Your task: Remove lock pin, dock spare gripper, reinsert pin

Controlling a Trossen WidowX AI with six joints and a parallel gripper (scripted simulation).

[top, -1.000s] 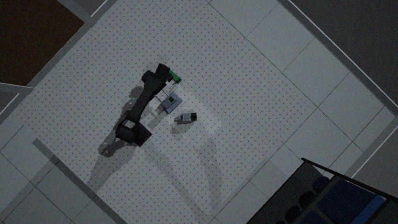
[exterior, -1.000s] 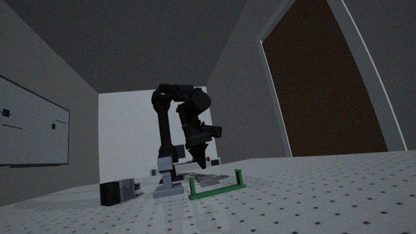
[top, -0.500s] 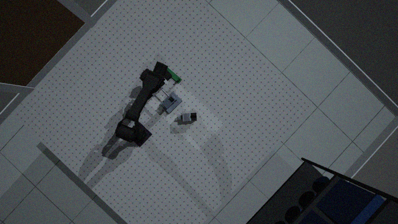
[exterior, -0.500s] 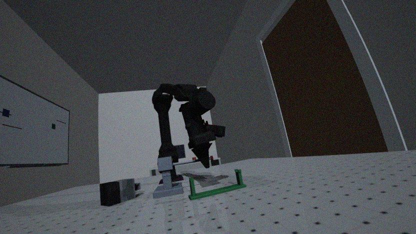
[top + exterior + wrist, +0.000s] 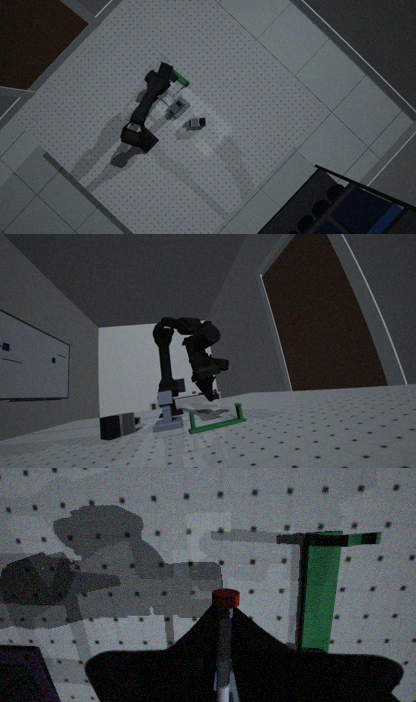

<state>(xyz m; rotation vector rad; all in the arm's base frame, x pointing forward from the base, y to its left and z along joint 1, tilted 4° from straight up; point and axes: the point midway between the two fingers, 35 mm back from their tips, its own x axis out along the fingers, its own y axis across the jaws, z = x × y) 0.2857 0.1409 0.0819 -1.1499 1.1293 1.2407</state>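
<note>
My gripper tip is 10 cm short of the green rack, 3 cm above it and 1 cm to the left of it. Also, from my gripper tip: spare gripper: 27 cm to the right, 3 cm below, 1 cm behind; then grey mount: 13 cm to the right, 1 cm behind.
</note>
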